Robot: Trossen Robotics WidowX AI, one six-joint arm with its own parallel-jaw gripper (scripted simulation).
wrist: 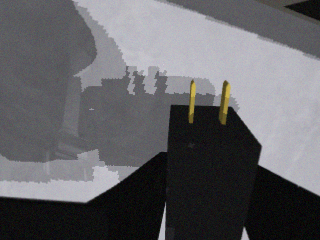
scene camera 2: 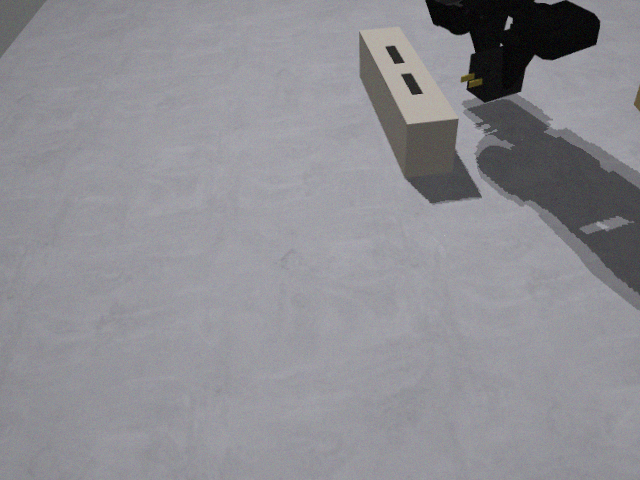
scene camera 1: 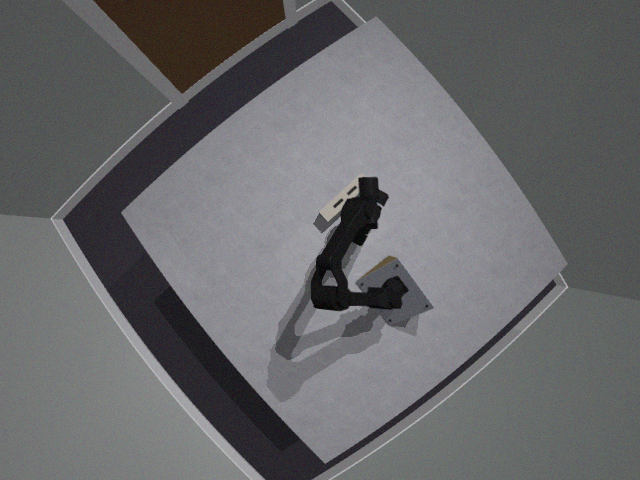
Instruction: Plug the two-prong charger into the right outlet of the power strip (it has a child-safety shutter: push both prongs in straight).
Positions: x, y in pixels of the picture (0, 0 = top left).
gripper: holds a two-prong charger (scene camera 2: 484, 80)
